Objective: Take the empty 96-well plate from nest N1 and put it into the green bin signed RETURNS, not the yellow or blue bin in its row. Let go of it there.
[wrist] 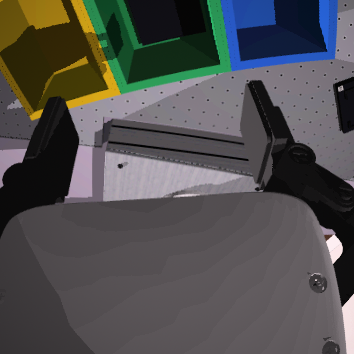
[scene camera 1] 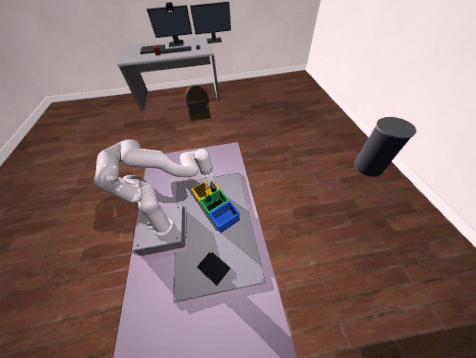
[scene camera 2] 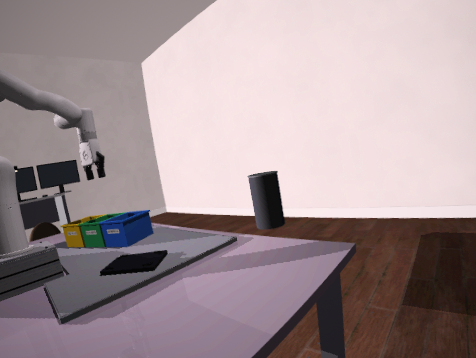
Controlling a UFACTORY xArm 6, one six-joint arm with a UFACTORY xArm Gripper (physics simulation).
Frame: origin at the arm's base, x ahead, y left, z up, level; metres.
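Seen in the pictures: gripper, fingertip midpoint: [wrist: 155,108] [scene camera 1: 211,186] [scene camera 2: 96,178]; arm's base, origin of the base link: [scene camera 1: 163,226] [scene camera 2: 14,253].
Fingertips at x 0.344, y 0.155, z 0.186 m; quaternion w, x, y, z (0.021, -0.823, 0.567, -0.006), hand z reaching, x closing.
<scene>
Offsets run from my fingertips to a thing's top centre. "spot": to the spot under its first point. Level surfaces: height alone.
The black 96-well plate @[spot: 0.018 m right, 0.039 m back, 0.251 m down] [wrist: 165,20] lies inside the green bin @[0.003 m left, 0.007 m back, 0.169 m down] [scene camera 1: 205,203] [scene camera 2: 93,240] [wrist: 175,80]; part of it is cut off by the wrist view's top edge, and the bin's walls hide it in scene camera 2. The green bin stands between the yellow bin @[spot: 0.070 m left, 0.140 m back, 0.244 m down] [scene camera 2: 74,241] [wrist: 80,85] and the blue bin [scene camera 1: 224,215] [scene camera 2: 130,232] [wrist: 285,64]. My gripper [scene camera 1: 212,188] [scene camera 2: 96,176] [wrist: 155,108] is open and empty, clearly above the bins, pointing down. A flat black nest @[0.414 m right, 0.023 m back, 0.251 m down] [scene camera 1: 213,268] [scene camera 2: 134,263] lies on the board, with no plate on it; its label is not readable.
The grey perforated board @[0.269 m down] [scene camera 1: 192,280] [scene camera 2: 200,252] lies on the lilac table @[0.282 m down] [scene camera 1: 145,310] [scene camera 2: 190,305]. The arm's base block [scene camera 1: 160,245] stands beside it. A dark cylinder [scene camera 1: 382,147] [scene camera 2: 267,202] and a desk [scene camera 1: 175,60] are farther off.
</scene>
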